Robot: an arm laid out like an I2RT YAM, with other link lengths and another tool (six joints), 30 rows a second.
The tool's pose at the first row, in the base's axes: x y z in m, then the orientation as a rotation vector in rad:
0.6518 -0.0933 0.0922 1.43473 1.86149 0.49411
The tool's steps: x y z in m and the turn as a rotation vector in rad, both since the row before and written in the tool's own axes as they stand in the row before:
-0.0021 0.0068 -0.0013 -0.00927 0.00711 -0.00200
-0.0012 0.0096 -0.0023 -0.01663 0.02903 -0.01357
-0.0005 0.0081 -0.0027 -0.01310 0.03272 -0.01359
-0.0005 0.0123 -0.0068 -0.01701 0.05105 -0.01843
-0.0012 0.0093 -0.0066 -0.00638 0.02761 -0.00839
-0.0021 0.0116 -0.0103 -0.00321 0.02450 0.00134
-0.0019 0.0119 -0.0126 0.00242 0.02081 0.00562
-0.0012 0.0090 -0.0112 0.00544 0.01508 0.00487
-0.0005 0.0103 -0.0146 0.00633 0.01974 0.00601
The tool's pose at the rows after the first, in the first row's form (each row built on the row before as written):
0.6556 -0.0930 0.0983 1.42663 1.86374 0.50685
0.6604 -0.0909 0.1068 1.40174 1.88659 0.53783
0.6637 -0.0885 0.1143 1.37849 1.91380 0.56868
0.6665 -0.0845 0.1275 1.34615 1.95576 0.61524
0.6676 -0.0824 0.1387 1.33152 1.97883 0.63871
0.6675 -0.0805 0.1542 1.32914 1.99575 0.66152
0.6659 -0.0787 0.1715 1.33487 2.01061 0.67835
0.6635 -0.0775 0.1857 1.34199 2.02310 0.68756
0.6594 -0.0756 0.2030 1.35043 2.03916 0.70025

